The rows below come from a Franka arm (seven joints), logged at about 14 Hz.
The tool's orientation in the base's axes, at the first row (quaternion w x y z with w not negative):
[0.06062 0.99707 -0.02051 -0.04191]
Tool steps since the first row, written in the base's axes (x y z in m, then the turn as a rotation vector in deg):
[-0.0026 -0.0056 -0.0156 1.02 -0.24 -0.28]
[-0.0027 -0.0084 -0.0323 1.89 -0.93 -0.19]
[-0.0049 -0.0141 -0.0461 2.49 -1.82 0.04]
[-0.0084 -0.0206 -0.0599 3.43 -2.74 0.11]
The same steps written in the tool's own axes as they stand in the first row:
[-0.0011 0.0037 0.0163 1.05 0.17 0.22]
[0.0003 0.0045 0.0332 1.94 0.83 0.14]
[-0.0005 0.0085 0.0477 2.56 1.72 -0.04]
[-0.0026 0.0134 0.0624 3.53 2.61 -0.08]

